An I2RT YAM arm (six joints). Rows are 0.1 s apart.
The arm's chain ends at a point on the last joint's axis. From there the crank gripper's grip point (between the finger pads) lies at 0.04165 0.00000 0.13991 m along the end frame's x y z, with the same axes.
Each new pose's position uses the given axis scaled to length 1; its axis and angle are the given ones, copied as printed.
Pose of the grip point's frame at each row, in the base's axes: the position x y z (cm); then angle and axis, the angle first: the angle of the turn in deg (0 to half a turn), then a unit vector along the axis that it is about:
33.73 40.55 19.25 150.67 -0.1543 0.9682 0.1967
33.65 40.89 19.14 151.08 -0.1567 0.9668 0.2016
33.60 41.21 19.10 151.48 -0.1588 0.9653 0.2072
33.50 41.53 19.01 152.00 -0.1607 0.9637 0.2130
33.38 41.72 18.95 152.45 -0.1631 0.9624 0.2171
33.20 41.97 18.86 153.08 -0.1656 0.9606 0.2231
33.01 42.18 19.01 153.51 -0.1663 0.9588 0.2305
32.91 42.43 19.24 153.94 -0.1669 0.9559 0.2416
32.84 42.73 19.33 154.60 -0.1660 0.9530 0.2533
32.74 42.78 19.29 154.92 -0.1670 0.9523 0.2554
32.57 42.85 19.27 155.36 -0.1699 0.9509 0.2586
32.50 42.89 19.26 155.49 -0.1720 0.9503 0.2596
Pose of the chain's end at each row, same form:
31.33 35.27 32.65 150.67 -0.1543 0.9682 0.1967
31.39 35.49 32.51 151.08 -0.1567 0.9668 0.2016
31.48 35.68 32.44 151.48 -0.1588 0.9653 0.2072
31.55 35.86 32.32 152.00 -0.1607 0.9637 0.2130
31.57 35.96 32.24 152.45 -0.1631 0.9624 0.2171
31.59 36.08 32.12 153.08 -0.1656 0.9606 0.2231
31.55 36.11 32.21 153.51 -0.1663 0.9588 0.2305
31.63 36.09 32.33 153.94 -0.1669 0.9559 0.2416
31.78 36.11 32.30 154.60 -0.1660 0.9530 0.2533
31.78 36.12 32.24 154.92 -0.1670 0.9523 0.2554
31.75 36.13 32.20 155.36 -0.1699 0.9509 0.2586
31.73 36.15 32.19 155.49 -0.1720 0.9503 0.2596

